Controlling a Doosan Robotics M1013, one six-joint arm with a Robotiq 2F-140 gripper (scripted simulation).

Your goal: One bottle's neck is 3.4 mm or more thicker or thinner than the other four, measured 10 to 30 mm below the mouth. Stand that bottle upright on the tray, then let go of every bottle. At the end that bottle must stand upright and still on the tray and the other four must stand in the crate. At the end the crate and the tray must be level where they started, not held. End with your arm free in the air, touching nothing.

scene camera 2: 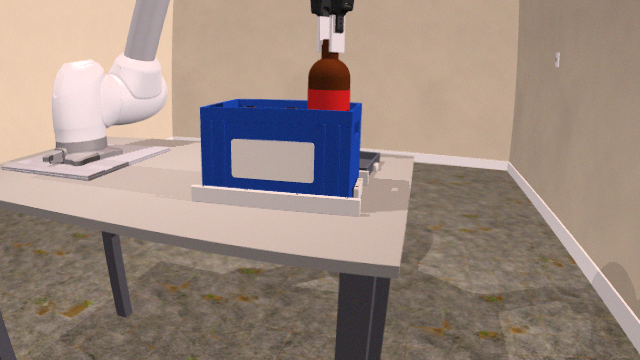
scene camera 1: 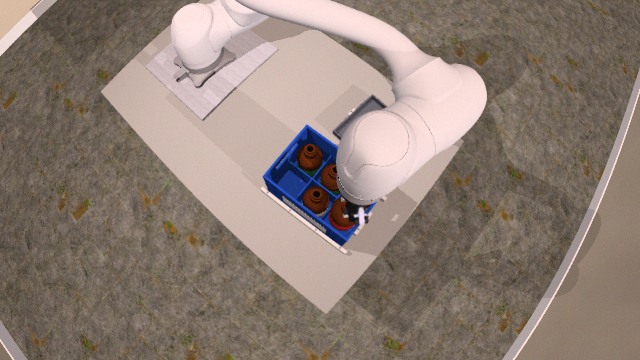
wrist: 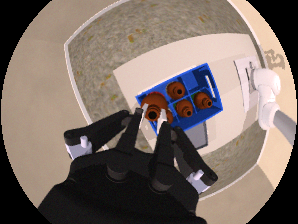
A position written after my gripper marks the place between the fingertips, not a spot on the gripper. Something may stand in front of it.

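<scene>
You'd see my gripper [wrist: 153,112] here, and there's a bottle [scene camera 2: 329,78] as well.
</scene>
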